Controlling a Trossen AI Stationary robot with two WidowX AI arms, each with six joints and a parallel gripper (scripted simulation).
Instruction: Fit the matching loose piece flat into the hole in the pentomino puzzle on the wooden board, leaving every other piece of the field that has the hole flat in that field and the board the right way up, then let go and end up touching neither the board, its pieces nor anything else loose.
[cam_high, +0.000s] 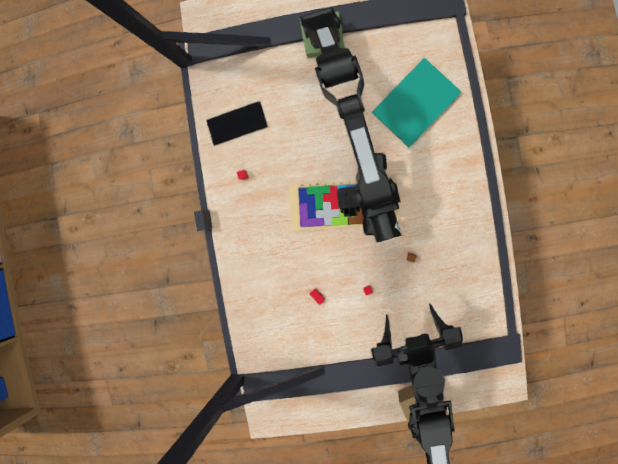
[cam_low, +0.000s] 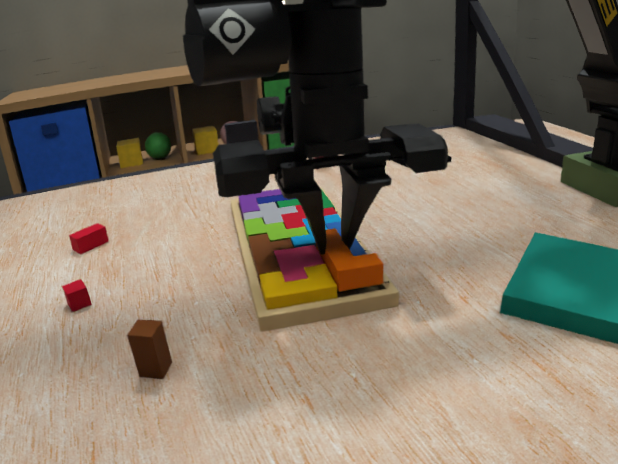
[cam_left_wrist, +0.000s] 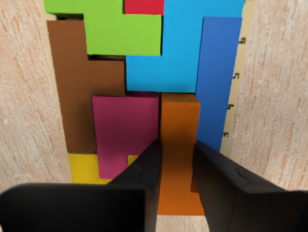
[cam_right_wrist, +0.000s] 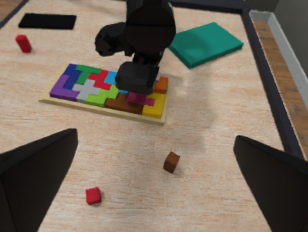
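Right now my left hand is 1 cm past the magenta piece, 3 cm to the left of it and 5 cm above it. Round my left hand: yellow piece: 2 cm ahead, 5 cm to the right, 5 cm below; brown block: 5 cm ahead, 17 cm to the right, 5 cm below; orange L-shaped piece: 1 cm ahead, 1 cm to the left, 4 cm below.
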